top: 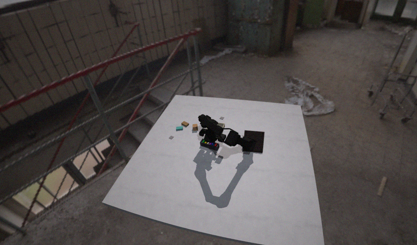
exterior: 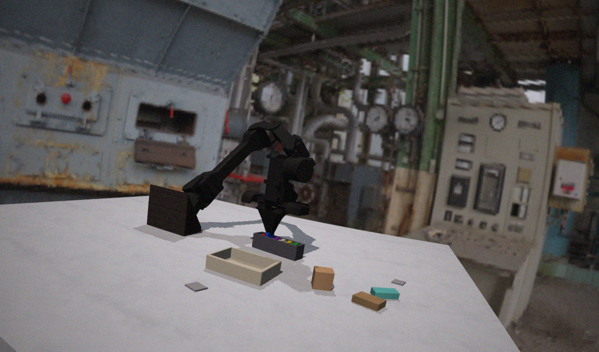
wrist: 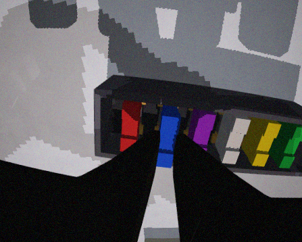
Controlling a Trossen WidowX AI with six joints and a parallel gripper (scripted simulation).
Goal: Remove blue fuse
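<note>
Right now the beige tray is 5 cm ahead of my gripper tip, 20 cm to the right of it and 4 cm below it. From my gripper tip the other things lie so: blue fuse: 1 cm below; brown cube: 21 cm ahead, 16 cm to the right, 3 cm below.
</note>
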